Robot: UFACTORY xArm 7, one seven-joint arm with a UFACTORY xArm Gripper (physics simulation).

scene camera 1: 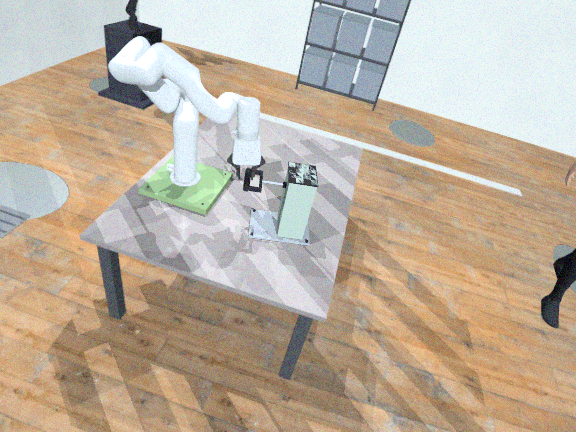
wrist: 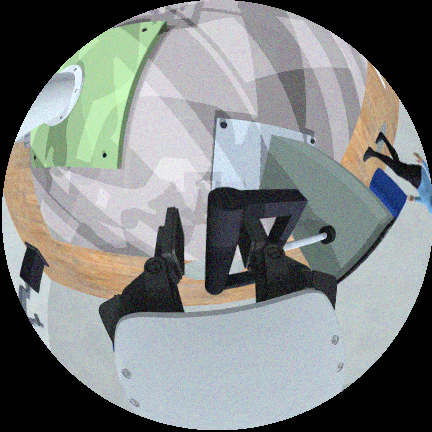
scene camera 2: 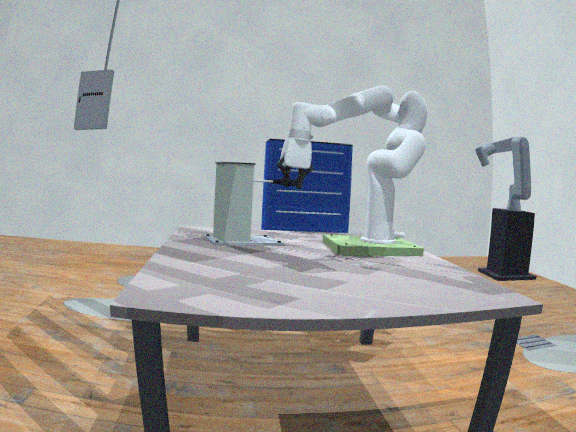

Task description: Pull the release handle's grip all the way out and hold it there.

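The release handle is a black frame whose grip (scene camera 1: pixel 246 181) (wrist: pixel 222 250) is its bar on the arm's side. A pale rod (scene camera 1: pixel 273 183) (scene camera 2: pixel 263 181) (wrist: pixel 306 242) joins it to a black collar (wrist: pixel 327 234) on the tall grey-green housing (scene camera 1: pixel 297 210) (scene camera 2: pixel 232 202) (wrist: pixel 345 200), with a length of rod showing outside. My gripper (scene camera 1: pixel 245 175) (scene camera 2: pixel 292 184) (wrist: pixel 207 217) is shut on the grip, one finger outside it and the other through the frame's opening. In the wrist view the inner finger lies against the bar, and a narrow gap shows beside the outer one. The fingertips' contact is partly hidden.
The housing stands on a light metal plate (scene camera 1: pixel 262 225) (wrist: pixel 237 150) on the table (scene camera 1: pixel 225 260) (scene camera 2: pixel 300 300). The arm's base is on a green board (scene camera 1: pixel 212 200) (scene camera 2: pixel 350 245) (wrist: pixel 100 125). A blue cabinet (scene camera 2: pixel 307 200) and another arm on a black pedestal (scene camera 2: pixel 511 240) stand beyond the table.
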